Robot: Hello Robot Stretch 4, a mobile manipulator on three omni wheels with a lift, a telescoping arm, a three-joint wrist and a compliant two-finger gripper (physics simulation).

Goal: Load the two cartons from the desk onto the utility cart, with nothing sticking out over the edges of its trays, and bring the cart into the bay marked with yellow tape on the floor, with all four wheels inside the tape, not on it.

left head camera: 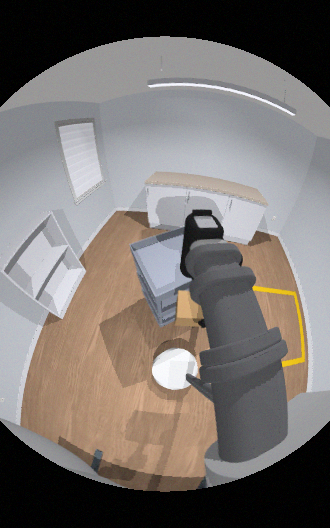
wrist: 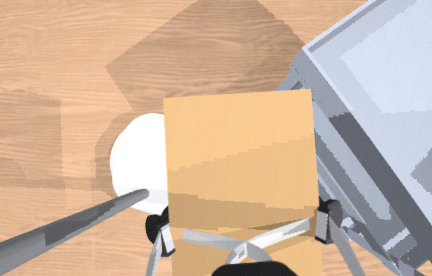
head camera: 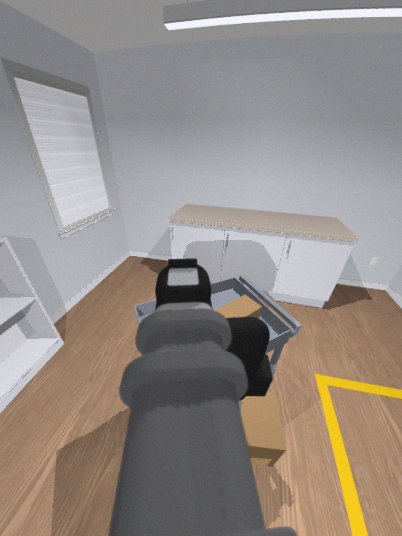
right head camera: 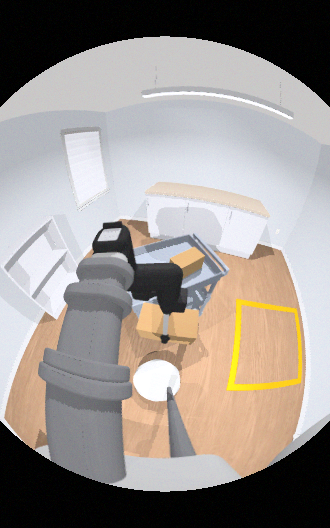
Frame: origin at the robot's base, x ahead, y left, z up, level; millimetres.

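Seen in the pictures: gripper, fingertip midpoint: (left head camera: 200,308) (wrist: 241,214); robot's base, link origin: (left head camera: 173,367) (right head camera: 157,379).
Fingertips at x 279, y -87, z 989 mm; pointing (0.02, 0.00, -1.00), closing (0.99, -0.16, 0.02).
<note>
Pixels of each thing's top centre, then the offset from my fingertips to it.
- larger carton, top centre: (wrist: 244,237) (head camera: 231,412) (right head camera: 168,319) (left head camera: 204,304) 1 mm back, 5 mm right, 50 mm up
- smaller carton, top centre: (head camera: 237,309) (right head camera: 187,256) 469 mm ahead, 152 mm right, 104 mm down
My gripper (right head camera: 165,331) (wrist: 241,214) is shut on the larger carton (head camera: 262,425) (left head camera: 188,309) (right head camera: 182,324) (wrist: 240,140), one fingertip on each side. The carton is held level in the air at the near side of the grey-blue utility cart (head camera: 283,336) (left head camera: 157,265) (wrist: 395,65). In the wrist view it overlaps the cart's edge; I cannot tell the gap. The smaller carton (head camera: 246,305) (right head camera: 187,261) lies on the cart's top tray, towards its right part. The arm hides part of the tray. The yellow tape bay (head camera: 341,455) (left head camera: 275,290) (right head camera: 236,345) is on the floor right of the cart.
A white round disc (left head camera: 175,369) (right head camera: 156,380) (wrist: 137,160) shows low in front of me, beside a dark rod (right head camera: 179,430) (wrist: 75,222). A white cabinet (head camera: 310,270) stands behind the cart. A white shelf unit (left head camera: 75,257) stands at the left wall.
</note>
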